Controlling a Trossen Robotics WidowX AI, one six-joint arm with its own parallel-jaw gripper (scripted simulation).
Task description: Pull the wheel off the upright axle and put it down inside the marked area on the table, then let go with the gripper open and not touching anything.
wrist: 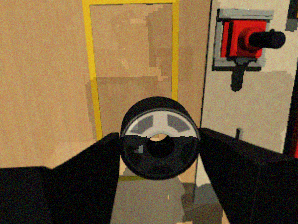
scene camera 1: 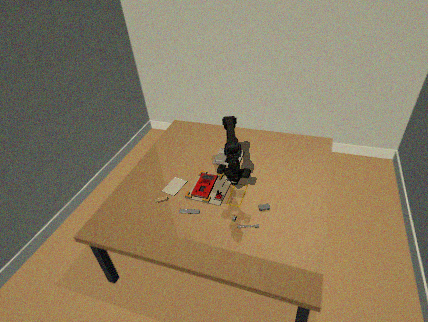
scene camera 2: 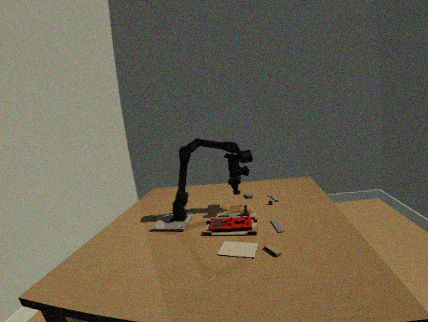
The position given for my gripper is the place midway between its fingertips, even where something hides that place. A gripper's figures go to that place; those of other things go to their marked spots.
Scene:
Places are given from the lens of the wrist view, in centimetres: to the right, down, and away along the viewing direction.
my gripper [wrist: 158, 138]: 0, 1, 12
wheel [wrist: 154, 160]: 0, 2, 11
grey plate [wrist: 242, 97]: 10, -2, 22
The marked spots on the grey plate and the wheel are 15 cm apart.

